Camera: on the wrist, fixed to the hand. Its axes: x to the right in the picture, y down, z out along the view.
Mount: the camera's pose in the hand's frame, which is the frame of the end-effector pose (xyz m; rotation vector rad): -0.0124 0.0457 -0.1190 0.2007 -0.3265 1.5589
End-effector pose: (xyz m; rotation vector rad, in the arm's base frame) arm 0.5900 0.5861 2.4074 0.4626 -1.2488 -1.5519
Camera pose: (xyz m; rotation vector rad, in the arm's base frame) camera 0.7108 0.5445 2.3983 -0.6137 -1.3952 -0.1487
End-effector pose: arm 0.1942 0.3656 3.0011 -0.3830 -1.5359 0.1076
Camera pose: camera 0.3186 0.3838 2.9765 -1.3641 -1.1747 1.5682
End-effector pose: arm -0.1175 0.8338 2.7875 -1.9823 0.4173 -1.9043
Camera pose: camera -0.2353 0.7923 2.7591 -1.0475 1.1350 -0.5687
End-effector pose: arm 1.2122 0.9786 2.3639 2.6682 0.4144 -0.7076
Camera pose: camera 1.2683 0.9830 2.4790 2.0205 -1.6592 -0.5567
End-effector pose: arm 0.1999 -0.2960 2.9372 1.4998 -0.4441 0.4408
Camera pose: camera 0.1660 -0.1760 2.9663 1.1365 -1.8742 1.4611
